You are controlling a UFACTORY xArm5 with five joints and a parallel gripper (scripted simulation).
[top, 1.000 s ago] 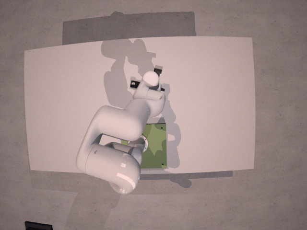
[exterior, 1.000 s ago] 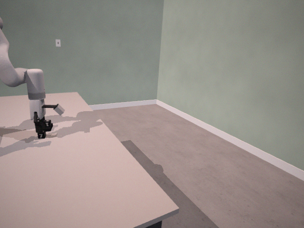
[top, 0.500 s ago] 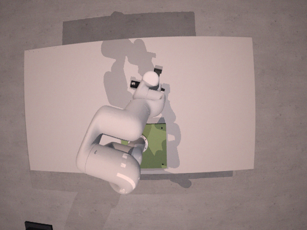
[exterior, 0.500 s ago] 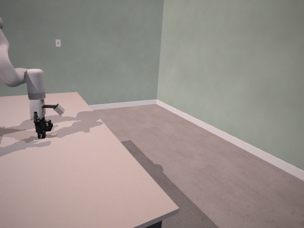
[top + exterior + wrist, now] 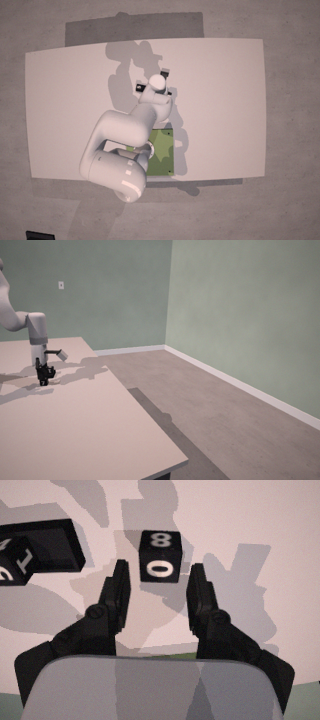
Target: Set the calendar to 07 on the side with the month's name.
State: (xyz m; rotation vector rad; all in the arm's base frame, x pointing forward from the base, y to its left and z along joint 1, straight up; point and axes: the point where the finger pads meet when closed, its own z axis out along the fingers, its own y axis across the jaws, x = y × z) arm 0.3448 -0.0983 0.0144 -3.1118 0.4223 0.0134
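The black cube lies 4 cm below my hand. Also, from my hand: black calendar tray 3 cm ahead, 11 cm to the left, 5 cm below.
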